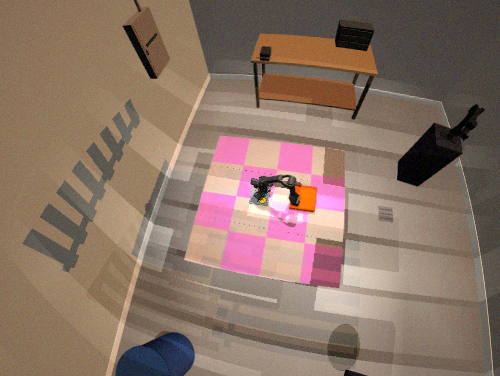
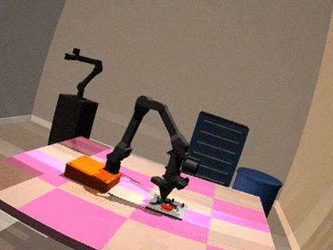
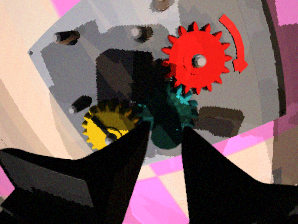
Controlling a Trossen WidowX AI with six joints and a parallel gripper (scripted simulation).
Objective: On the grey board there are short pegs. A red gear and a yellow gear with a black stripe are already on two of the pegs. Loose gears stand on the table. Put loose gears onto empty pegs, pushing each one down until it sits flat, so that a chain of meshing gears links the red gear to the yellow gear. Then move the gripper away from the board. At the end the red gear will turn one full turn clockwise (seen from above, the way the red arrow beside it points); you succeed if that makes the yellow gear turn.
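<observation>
My gripper tip is now 1 cm above the teal gear. From my gripper tip the other things lie so: yellow gear 1 cm behind, 5 cm to the left, 2 cm below; red gear 4 cm ahead, 3 cm to the right, 2 cm below.
</observation>
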